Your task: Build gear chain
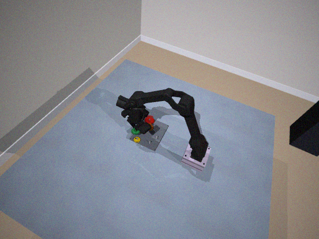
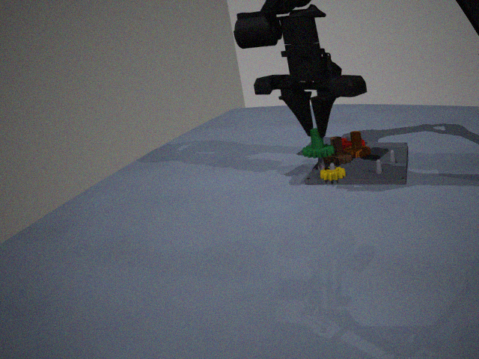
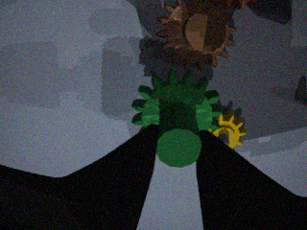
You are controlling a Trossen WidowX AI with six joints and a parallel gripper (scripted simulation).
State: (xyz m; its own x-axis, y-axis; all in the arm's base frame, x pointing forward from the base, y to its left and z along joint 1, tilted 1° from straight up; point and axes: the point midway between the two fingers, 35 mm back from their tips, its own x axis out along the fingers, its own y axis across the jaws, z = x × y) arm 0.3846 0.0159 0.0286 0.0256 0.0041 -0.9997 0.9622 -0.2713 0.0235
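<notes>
My gripper tip is now 30 mm past the yellow gear, 30 mm to the right of it and 50 mm above it. Round my gripper tip: orange gear 50 mm behind, 80 mm to the right, 40 mm below; then red gear 20 mm behind, 130 mm to the right, 50 mm below; then green gear 10 mm below.
</notes>
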